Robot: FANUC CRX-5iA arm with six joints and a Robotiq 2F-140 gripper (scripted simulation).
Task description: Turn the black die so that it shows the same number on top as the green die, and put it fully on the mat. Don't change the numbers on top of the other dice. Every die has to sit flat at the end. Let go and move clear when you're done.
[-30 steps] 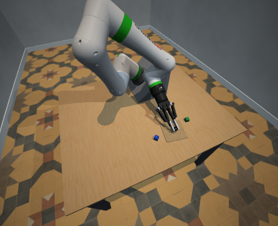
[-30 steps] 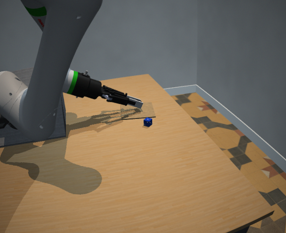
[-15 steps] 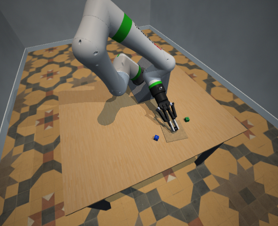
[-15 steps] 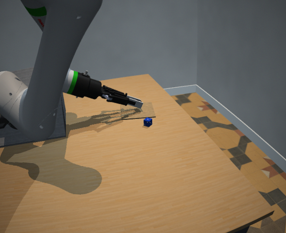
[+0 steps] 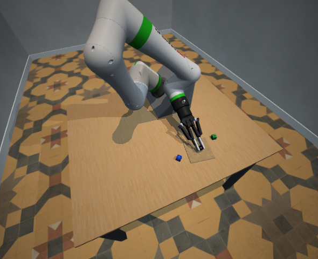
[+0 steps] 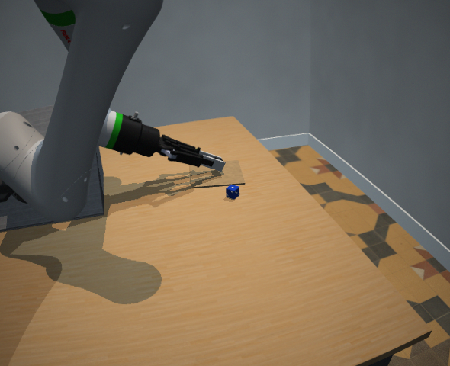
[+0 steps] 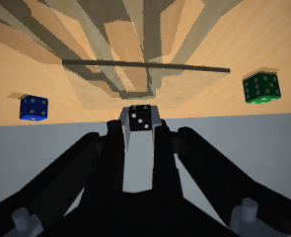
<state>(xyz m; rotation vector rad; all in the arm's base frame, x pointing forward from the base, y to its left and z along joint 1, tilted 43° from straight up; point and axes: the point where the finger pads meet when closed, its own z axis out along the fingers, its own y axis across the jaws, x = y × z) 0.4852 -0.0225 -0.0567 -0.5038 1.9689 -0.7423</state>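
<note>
Right now my hand is 40 mm above the tan mat and 10 mm short of it. From my hand the other things lie so: black die (20 mm ahead, 10 mm below); then green die (130 mm to the left, 30 mm below, 20 mm behind); then blue die (130 mm to the right, 30 mm below, 20 mm ahead).
</note>
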